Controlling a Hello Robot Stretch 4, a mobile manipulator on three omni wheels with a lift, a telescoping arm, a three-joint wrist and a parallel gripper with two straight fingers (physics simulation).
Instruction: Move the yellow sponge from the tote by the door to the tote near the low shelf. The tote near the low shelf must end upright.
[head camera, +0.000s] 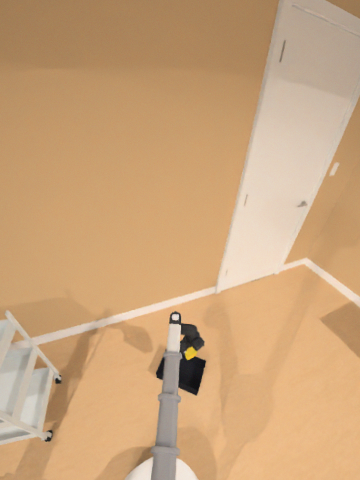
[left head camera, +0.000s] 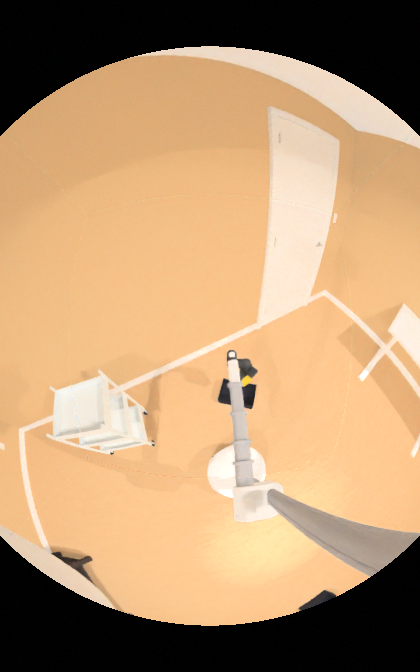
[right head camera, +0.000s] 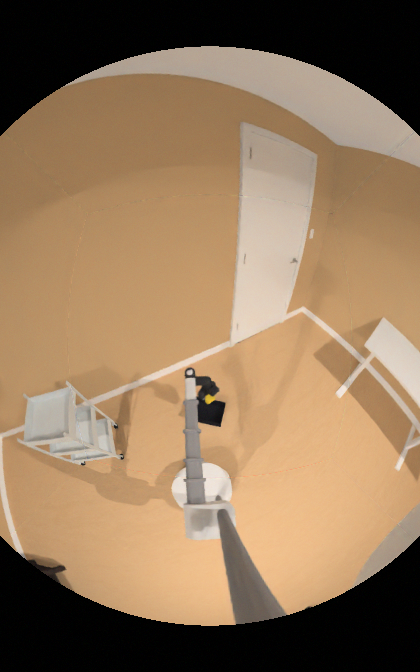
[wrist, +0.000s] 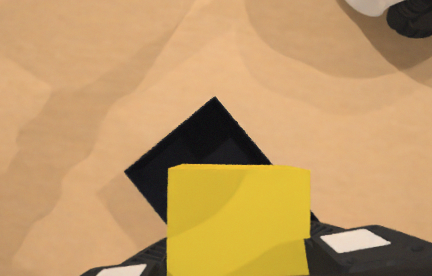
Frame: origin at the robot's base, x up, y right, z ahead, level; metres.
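Seen in the pictures: gripper, fingertip midpoint: (head camera: 187, 350) (left head camera: 242, 378) (wrist: 233, 244).
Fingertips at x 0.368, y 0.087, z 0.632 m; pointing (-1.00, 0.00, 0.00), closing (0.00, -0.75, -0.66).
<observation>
A point is followed by its place in that frame.
My gripper (head camera: 193, 348) @[x 0.369, y 0.087, z 0.632 m] (wrist: 233, 244) @[x 0.369, y 0.087, z 0.632 m] is shut on the yellow sponge (head camera: 190, 353) @[x 0.414, y 0.099, z 0.595 m] (left head camera: 246, 381) @[x 0.411, y 0.105, z 0.590 m] (right head camera: 210, 399) (wrist: 237, 200) @[x 0.414, y 0.106, z 0.604 m], with one finger at each side of it in the wrist view. The sponge is held above the floor, over one edge of the black tote (head camera: 192, 379) @[x -0.024, y 0.153, z 0.611 m] (left head camera: 248, 397) @[x -0.024, y 0.172, z 0.623 m] (right head camera: 212, 414) (wrist: 200, 132) @[x -0.024, y 0.179, z 0.577 m] by the door. That tote stands upright with its open top facing up, and the arm hides part of it in the head views. The tote near the low shelf cannot be made out; a dark thing (left head camera: 318, 600) is cut off at the bottom of the left head view.
A white wheeled cart (head camera: 22, 426) @[x 0.347, y -0.656, z 0.222 m] (left head camera: 106, 400) @[x 0.662, y -0.720, z 0.389 m] (right head camera: 72, 415) stands left of the arm near the wall. The white door (head camera: 285, 150) @[x 1.344, y 0.682, z 1.549 m] (left head camera: 300, 215) @[x 1.210, y 0.726, z 1.570 m] (right head camera: 275, 225) is beyond the tote. A white table (left head camera: 407, 320) @[x 0.693, y 1.834, z 0.764 m] (right head camera: 395, 345) stands at the right. A dark object (left head camera: 75, 565) shows at the lower left.
</observation>
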